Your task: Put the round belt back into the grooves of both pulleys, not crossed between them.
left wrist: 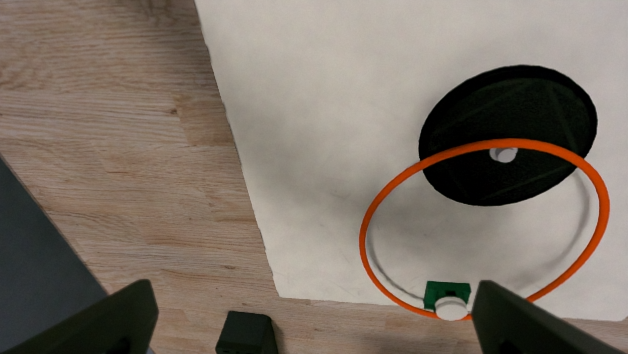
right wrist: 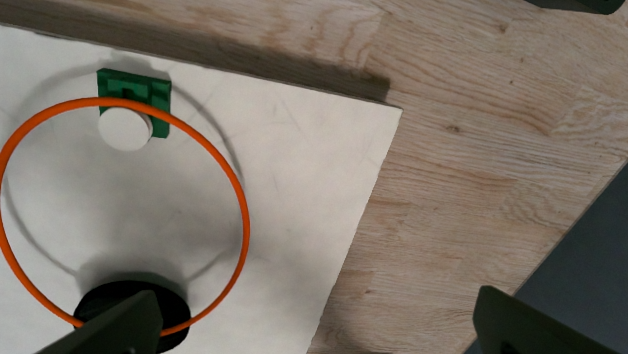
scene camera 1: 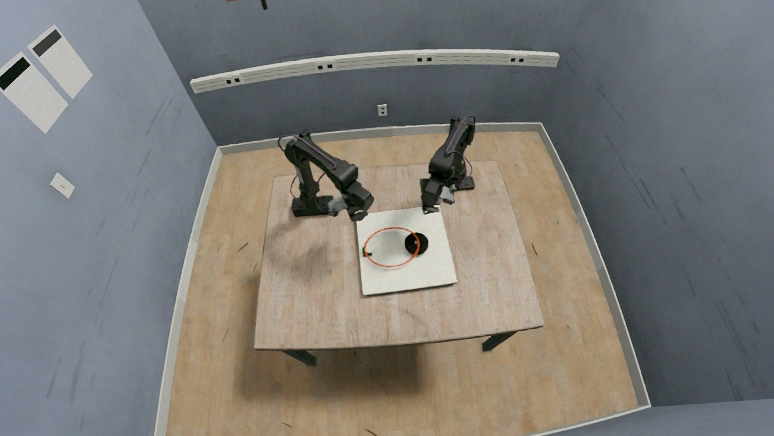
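Seen in the pictures: left gripper, fingertip midpoint: point(left wrist: 314, 295) point(scene camera 1: 423, 203); right gripper, fingertip midpoint: point(right wrist: 317, 304) point(scene camera 1: 357, 210); left arm's base, origin of the base link: point(scene camera 1: 454, 184); right arm's base, origin of the base link: point(scene camera 1: 312, 203).
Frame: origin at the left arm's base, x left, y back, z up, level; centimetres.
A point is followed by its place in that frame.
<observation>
The orange round belt point(scene camera 1: 394, 228) point(left wrist: 363, 245) @[y -23.6, x -34.8, z 4.7 cm] point(right wrist: 246, 225) @[y -23.7, x -37.5, z 4.6 cm] is an open, uncrossed loop. It passes over the face of the large black pulley point(scene camera 1: 424, 244) @[y -33.6, x -21.2, z 5.0 cm] point(left wrist: 510, 110) @[y -32.1, x -21.6, z 5.0 cm] point(right wrist: 130, 290) @[y -32.5, x -29.3, z 5.0 cm], close to its hub, not around its rim. At its other end it runs along the outer side of the small white pulley point(left wrist: 451, 309) @[y -32.5, x -43.8, z 4.9 cm] point(right wrist: 125, 129) @[y -32.5, x -44.5, z 4.9 cm] on the green bracket point(scene camera 1: 367, 252) @[y -33.9, x -45.2, z 4.3 cm] point(left wrist: 440, 289) @[y -31.7, x -43.4, z 3.0 cm] point(right wrist: 161, 95) @[y -30.9, x -46.5, z 3.0 cm]; whether it sits in that groove I cannot tell. My left gripper point(scene camera 1: 431, 209) @[y -22.3, x -20.4, z 18.7 cm] point(left wrist: 314, 295) @[y -22.3, x -20.4, z 18.7 cm] and right gripper point(scene camera 1: 358, 215) @[y -22.6, x -47.1, z 19.6 cm] point(right wrist: 317, 292) @[y -22.6, x -47.1, z 19.6 cm] are open and empty, above the board's back edge.
The pulleys stand on a white square board point(scene camera 1: 400, 284) @[y -48.9, x -33.2, z 2.0 cm] point(left wrist: 300, 100) @[y -18.8, x -22.1, z 2.0 cm] point(right wrist: 310, 200) @[y -18.3, x -39.1, z 2.0 cm] on the wooden table point(scene camera 1: 487, 303) @[y -61.3, x 1.3, z -0.9 cm]. The right arm's black base point(scene camera 1: 313, 206) @[y -8.5, x -68.1, z 5.8 cm] and left arm's base point(scene camera 1: 464, 183) @[y -0.9, x 4.8, z 1.0 cm] stand toward the back of the table.
</observation>
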